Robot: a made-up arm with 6 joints. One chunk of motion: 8 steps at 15 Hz.
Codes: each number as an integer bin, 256 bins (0 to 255) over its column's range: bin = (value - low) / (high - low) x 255, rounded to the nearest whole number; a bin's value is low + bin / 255 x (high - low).
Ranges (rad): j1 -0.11..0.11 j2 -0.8..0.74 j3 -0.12..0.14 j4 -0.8..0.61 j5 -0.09..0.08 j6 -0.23..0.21
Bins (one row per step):
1: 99 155 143 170 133 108
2: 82 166 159 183 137 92
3: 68 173 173 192 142 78
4: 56 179 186 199 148 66
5: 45 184 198 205 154 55
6: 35 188 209 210 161 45
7: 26 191 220 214 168 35
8: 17 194 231 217 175 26
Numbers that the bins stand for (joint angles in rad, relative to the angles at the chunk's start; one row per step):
1: -0.0246 0.1361 0.0258 0.1400 -0.0013 -0.0436
2: -0.0393 0.2025 0.0421 0.2119 0.0013 -0.0713
3: -0.0513 0.2448 0.0564 0.2616 0.0047 -0.0954
4: -0.0617 0.2810 0.0696 0.3004 0.0087 -0.1161
5: -0.0712 0.3112 0.0819 0.3335 0.0127 -0.1351
6: -0.0798 0.3354 0.0931 0.3612 0.0173 -0.1524
7: -0.0876 0.3535 0.1043 0.3833 0.0220 -0.1696
8: -0.0953 0.3716 0.1155 0.3999 0.0267 -0.1851

